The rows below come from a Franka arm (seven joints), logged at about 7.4 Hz.
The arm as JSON. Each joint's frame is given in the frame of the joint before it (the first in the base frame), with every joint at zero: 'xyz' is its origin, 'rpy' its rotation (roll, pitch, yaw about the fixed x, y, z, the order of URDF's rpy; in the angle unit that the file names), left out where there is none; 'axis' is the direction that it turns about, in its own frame. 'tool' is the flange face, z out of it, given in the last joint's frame.
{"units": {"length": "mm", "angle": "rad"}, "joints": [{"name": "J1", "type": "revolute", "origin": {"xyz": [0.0, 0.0, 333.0]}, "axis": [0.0, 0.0, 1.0]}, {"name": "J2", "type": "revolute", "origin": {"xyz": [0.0, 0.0, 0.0], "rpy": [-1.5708, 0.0, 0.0]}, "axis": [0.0, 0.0, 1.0]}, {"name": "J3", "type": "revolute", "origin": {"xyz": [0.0, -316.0, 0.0], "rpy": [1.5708, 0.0, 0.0]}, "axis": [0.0, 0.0, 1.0]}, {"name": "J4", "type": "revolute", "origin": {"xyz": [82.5, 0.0, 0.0], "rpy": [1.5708, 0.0, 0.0]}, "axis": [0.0, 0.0, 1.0]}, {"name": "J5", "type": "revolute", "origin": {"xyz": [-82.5, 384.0, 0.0], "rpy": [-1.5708, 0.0, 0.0]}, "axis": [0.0, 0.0, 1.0]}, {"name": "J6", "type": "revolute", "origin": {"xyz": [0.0, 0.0, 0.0], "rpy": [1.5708, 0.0, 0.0]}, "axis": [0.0, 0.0, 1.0]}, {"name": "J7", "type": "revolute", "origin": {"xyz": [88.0, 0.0, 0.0], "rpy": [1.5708, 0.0, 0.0]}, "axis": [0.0, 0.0, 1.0]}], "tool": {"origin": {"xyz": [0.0, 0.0, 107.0]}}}
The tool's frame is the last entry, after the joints.
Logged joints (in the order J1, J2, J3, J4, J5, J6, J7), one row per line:
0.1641, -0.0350, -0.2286, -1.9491, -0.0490, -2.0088, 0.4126
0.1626, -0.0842, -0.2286, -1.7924, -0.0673, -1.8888, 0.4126
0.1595, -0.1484, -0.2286, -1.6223, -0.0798, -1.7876, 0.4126
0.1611, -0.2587, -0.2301, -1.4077, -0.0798, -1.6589, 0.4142
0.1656, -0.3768, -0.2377, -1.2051, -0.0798, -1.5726, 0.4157
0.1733, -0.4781, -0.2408, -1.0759, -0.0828, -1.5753, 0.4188
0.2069, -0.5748, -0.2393, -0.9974, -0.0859, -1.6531, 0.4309
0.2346, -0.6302, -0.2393, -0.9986, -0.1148, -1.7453, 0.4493
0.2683, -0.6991, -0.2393, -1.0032, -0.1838, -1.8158, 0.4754
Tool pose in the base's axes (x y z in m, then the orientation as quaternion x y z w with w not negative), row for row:
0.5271, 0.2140, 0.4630, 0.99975, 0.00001, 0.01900, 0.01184
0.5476, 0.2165, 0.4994, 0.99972, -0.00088, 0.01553, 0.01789
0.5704, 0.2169, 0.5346, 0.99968, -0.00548, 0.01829, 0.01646
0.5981, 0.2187, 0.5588, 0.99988, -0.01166, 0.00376, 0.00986
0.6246, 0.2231, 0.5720, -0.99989, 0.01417, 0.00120, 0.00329
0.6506, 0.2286, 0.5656, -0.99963, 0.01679, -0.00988, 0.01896
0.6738, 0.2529, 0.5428, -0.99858, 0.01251, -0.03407, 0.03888
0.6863, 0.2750, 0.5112, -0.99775, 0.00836, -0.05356, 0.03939
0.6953, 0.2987, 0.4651, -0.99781, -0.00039, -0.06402, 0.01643
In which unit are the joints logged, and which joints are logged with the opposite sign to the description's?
The joints are logged in radians. Opposite sign: J2, J3, J6.
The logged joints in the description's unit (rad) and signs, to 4 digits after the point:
0.1641, 0.0350, 0.2286, -1.9491, -0.0490, 2.0088, 0.4126
0.1626, 0.0842, 0.2286, -1.7924, -0.0673, 1.8888, 0.4126
0.1595, 0.1484, 0.2286, -1.6223, -0.0798, 1.7876, 0.4126
0.1611, 0.2587, 0.2301, -1.4077, -0.0798, 1.6589, 0.4142
0.1656, 0.3768, 0.2377, -1.2051, -0.0798, 1.5726, 0.4157
0.1733, 0.4781, 0.2408, -1.0759, -0.0828, 1.5753, 0.4188
0.2069, 0.5748, 0.2393, -0.9974, -0.0859, 1.6531, 0.4309
0.2346, 0.6302, 0.2393, -0.9986, -0.1148, 1.7453, 0.4493
0.2683, 0.6991, 0.2393, -1.0032, -0.1838, 1.8158, 0.4754

